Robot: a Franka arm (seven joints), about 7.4 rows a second.
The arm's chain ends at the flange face. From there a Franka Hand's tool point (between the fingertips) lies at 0.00 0.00 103.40 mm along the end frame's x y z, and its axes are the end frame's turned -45 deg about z.
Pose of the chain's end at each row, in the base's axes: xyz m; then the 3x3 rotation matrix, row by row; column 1 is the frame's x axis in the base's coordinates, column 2 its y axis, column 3 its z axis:
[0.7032, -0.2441, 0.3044], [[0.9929, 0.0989, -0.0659], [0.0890, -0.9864, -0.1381], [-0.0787, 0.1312, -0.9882]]
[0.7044, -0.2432, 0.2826], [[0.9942, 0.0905, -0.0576], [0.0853, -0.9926, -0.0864], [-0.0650, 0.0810, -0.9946]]
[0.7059, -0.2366, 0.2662], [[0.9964, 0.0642, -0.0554], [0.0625, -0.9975, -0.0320], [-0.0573, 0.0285, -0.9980]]
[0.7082, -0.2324, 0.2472], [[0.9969, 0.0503, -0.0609], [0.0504, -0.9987, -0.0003], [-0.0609, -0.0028, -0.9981]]
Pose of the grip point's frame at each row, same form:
[0.6964, -0.2584, 0.2022], [[0.6322, 0.7720, -0.0659], [0.7604, -0.6346, -0.1381], [-0.1484, 0.0371, -0.9882]]
[0.6984, -0.2521, 0.1798], [[0.6390, 0.7670, -0.0576], [0.7622, -0.6416, -0.0864], [-0.1032, 0.0113, -0.9946]]
[0.7002, -0.2399, 0.1630], [[0.6592, 0.7500, -0.0554], [0.7495, -0.6611, -0.0320], [-0.0607, -0.0204, -0.9980]]
[0.7019, -0.2324, 0.1440], [[0.6693, 0.7405, -0.0609], [0.7418, -0.6705, -0.0003], [-0.0411, -0.0450, -0.9981]]

